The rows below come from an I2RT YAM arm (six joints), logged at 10 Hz.
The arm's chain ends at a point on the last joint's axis. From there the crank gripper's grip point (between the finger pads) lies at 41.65 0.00 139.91 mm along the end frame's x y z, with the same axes.
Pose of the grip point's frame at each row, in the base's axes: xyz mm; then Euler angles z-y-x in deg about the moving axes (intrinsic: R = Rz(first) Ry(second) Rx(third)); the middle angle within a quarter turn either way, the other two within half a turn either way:
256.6 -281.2 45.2 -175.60 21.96 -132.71
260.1 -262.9 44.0 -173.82 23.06 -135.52
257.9 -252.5 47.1 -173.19 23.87 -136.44
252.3 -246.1 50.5 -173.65 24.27 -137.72
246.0 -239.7 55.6 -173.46 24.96 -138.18
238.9 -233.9 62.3 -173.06 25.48 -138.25
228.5 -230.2 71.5 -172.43 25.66 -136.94
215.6 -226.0 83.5 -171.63 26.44 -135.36
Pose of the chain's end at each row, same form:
251.8 -178.5 148.8 -175.60 21.96 -132.71
248.8 -165.5 152.2 -173.82 23.06 -135.52
243.5 -157.1 156.7 -173.19 23.87 -136.44
237.3 -153.1 162.0 -173.65 24.27 -137.72
229.2 -147.7 167.7 -173.46 24.96 -138.18
220.4 -142.3 174.4 -173.06 25.48 -138.25
209.3 -136.4 181.7 -172.43 25.66 -136.94
194.3 -129.8 191.2 -171.63 26.44 -135.36

